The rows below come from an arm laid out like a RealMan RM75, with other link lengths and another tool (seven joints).
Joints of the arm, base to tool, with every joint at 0 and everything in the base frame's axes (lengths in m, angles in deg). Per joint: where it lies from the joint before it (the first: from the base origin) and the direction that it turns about. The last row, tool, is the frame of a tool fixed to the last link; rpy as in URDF.
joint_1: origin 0 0 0.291 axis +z
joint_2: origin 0 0 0 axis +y
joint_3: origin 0 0 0.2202 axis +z
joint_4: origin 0 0 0 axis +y
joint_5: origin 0 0 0.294 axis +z
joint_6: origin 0 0 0 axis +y
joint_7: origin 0 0 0.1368 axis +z
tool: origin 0.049 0.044 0.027 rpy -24.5 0 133.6
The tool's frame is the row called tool.
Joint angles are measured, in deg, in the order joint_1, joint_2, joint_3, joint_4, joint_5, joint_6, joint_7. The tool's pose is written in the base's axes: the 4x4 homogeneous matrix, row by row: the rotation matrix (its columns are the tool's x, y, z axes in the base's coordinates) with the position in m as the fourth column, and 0 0 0 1 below. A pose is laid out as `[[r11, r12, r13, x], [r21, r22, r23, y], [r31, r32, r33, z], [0, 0, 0, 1]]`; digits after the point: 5 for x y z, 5 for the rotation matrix.
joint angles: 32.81 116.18 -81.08 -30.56 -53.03 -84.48 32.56
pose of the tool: [[-0.38403, -0.09785, -0.91812, 0.18707], [-0.92145, 0.10378, 0.37437, 0.39393], [0.05865, 0.98978, -0.13002, -0.03951], [0, 0, 0, 1]]
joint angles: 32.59 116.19 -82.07 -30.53 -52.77 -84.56 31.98
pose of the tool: [[-0.37667, -0.10537, -0.92034, 0.18807], [-0.92442, 0.10689, 0.36610, 0.39105], [0.05980, 0.98867, -0.13767, -0.04272], [0, 0, 0, 1]]
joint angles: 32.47 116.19 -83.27 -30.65 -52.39 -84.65 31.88
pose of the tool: [[-0.36852, -0.11025, -0.92306, 0.18723], [-0.92706, 0.11722, 0.35612, 0.38783], [0.06894, 0.98697, -0.14540, -0.04605], [0, 0, 0, 1]]
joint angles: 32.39 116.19 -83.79 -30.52 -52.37 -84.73 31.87
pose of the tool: [[-0.36724, -0.11416, -0.92309, 0.18818], [-0.92709, 0.12502, 0.35337, 0.38557], [0.07506, 0.98556, -0.15175, -0.04807], [0, 0, 0, 1]]
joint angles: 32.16 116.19 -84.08 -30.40 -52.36 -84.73 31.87
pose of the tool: [[-0.37088, -0.11623, -0.92138, 0.19026], [-0.92536, 0.13004, 0.35608, 0.38369], [0.07843, 0.98467, -0.15578, -0.04932], [0, 0, 0, 1]]
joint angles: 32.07 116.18 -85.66 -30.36 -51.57 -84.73 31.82
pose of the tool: [[-0.36570, -0.11893, -0.92310, 0.18942], [-0.92622, 0.14401, 0.34838, 0.37979], [0.09150, 0.98240, -0.16282, -0.05356], [0, 0, 0, 1]]
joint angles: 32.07 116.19 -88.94 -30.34 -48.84 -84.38 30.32
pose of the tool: [[-0.34902, -0.11812, -0.92964, 0.18516], [-0.93236, 0.14362, 0.33179, 0.37611], [0.09433, 0.98256, -0.16026, -0.06100], [0, 0, 0, 1]]
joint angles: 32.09 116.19 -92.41 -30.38 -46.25 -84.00 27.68
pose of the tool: [[-0.32065, -0.12726, -0.93861, 0.18157], [-0.94361, 0.12909, 0.30486, 0.37271], [0.08237, 0.98343, -0.16147, -0.06926], [0, 0, 0, 1]]
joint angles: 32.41 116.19 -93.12 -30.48 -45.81 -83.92 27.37
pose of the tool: [[-0.30988, -0.12969, -0.94189, 0.17842], [-0.94714, 0.12864, 0.29390, 0.37272], [0.08305, 0.98317, -0.16270, -0.07094], [0, 0, 0, 1]]
